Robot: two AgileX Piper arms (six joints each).
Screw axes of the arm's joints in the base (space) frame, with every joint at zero. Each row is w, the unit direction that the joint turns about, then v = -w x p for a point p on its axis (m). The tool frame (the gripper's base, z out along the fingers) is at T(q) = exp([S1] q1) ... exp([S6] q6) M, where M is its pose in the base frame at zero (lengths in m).
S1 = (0, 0, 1, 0, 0, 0)
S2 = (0, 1, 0, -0.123, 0, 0)
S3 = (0, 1, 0, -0.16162, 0, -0.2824)
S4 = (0.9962, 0, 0.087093, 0, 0.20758, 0)
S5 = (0, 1, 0, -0.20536, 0, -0.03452)
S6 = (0.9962, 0, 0.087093, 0, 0.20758, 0)
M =
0.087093 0 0.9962 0.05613
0 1 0 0
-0.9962 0 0.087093 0.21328
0 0 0 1
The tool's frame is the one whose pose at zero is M.
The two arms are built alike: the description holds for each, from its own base.
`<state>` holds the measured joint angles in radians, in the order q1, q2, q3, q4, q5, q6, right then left.
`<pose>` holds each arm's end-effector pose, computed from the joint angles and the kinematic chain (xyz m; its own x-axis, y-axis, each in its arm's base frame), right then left.
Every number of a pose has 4 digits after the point.
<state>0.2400 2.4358 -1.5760 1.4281 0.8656 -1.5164 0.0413 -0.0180 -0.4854 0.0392 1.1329 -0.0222</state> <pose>0.4405 0.1784 0.0693 -0.6768 -0.2759 -0.6825 -0.7089 0.4940 0.5034 -0.0092 0.0029 0.2675 -0.5150 -0.0269 -0.8568 -0.0745 0.9971 0.0135</pose>
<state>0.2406 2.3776 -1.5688 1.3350 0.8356 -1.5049 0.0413 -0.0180 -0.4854 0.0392 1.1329 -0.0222</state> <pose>0.4397 0.1754 0.0892 -0.6194 -0.3478 -0.7039 -0.7576 0.5000 0.4196 -0.0092 0.0029 0.2675 -0.5150 -0.0269 -0.8568 -0.0745 0.9971 0.0135</pose>
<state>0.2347 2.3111 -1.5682 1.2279 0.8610 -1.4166 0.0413 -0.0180 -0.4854 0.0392 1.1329 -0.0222</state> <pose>0.4362 0.1711 0.1154 -0.6063 -0.3896 -0.6933 -0.7734 0.4917 0.4000 -0.0092 0.0029 0.2675 -0.5150 -0.0269 -0.8568 -0.0745 0.9971 0.0135</pose>
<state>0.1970 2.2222 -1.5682 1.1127 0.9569 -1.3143 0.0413 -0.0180 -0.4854 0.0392 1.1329 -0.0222</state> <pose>0.4300 0.1539 0.1522 -0.6043 -0.4232 -0.6751 -0.7838 0.4676 0.4086 -0.0092 0.0029 0.2675 -0.5150 -0.0269 -0.8568 -0.0745 0.9971 0.0135</pose>
